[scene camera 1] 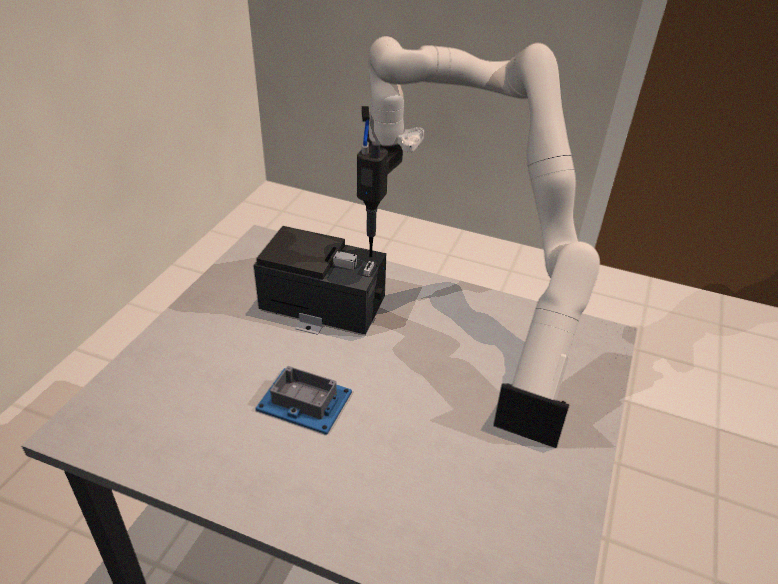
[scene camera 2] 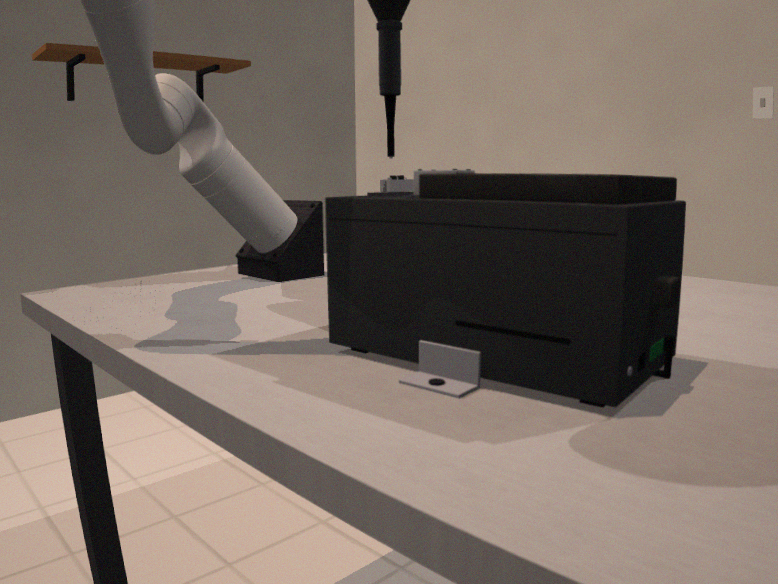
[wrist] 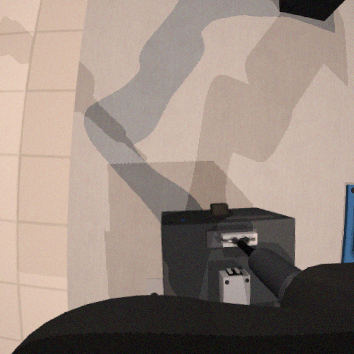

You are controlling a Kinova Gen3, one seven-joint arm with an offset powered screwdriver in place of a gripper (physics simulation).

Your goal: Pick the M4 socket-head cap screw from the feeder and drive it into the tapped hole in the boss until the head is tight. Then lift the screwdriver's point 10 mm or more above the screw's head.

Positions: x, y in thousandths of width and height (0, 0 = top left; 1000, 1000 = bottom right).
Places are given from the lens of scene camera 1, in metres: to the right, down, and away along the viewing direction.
blue plate (scene camera 1: 390, 720): -0.18, 0.27, 1.41
feeder lid (scene camera 1: 390, 432): -0.21, -0.10, 1.61
The marked spots on the feeder lid and the blue plate are 0.42 m apart.
